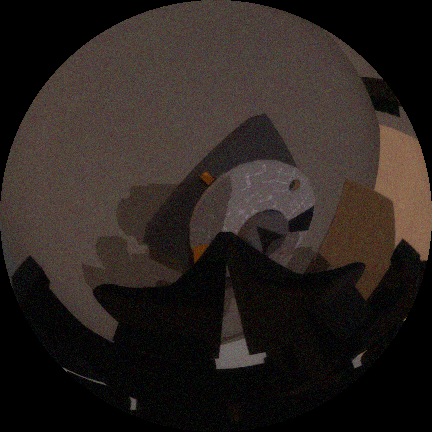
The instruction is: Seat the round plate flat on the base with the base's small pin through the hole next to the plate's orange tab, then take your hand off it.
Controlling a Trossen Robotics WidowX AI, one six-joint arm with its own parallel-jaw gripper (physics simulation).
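Frame: origin at the arm's base, x ahead, y left, z up, level; centimetres.
Seen in the pictures: gripper, fingertip midpoint: (224,237).
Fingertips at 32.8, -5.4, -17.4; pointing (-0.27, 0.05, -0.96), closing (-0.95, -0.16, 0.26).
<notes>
Pixels of each thing's top centre, then the offset from my fingertips to it, as dx, dy, dz. "pt": a spot on its surface instead.
- round grey plate, top centre: (270,243) -2.9, -0.2, +1.4
- plate's orange tab, top centre: (206,267) +1.4, +1.3, +1.4
- small orange piece, surface spot: (207,178) pt +1.4, -3.6, -1.0
- round hole, surface spot: (294,184) pt -4.7, -4.3, +0.3
The round grey plate (255,182), with pale marks and a dark wedge, lies over the dark, square-cornered base (262,135). The plate's orange tab (200,252) shows at its lower left, partly behind the fingers. A small orange piece (207,178) shows at the plate's upper-left rim, over the base. A round hole (294,184) is at the plate's upper right. Inside the plate's large middle opening is a grey face with a dark arrow shape. My gripper (224,237) is shut and empty, its tips in front of the plate's lower left. The hole next to the tab and the small pin are hidden; I cannot tell whether the plate is fully flat.
A brown block or panel (362,227) is to the right of the plate. A tan surface (402,170) lies beyond the grey table's curved-looking edge at the far right. A black object (382,95) is at the upper right. Arm shadows fall left of the base.
</notes>
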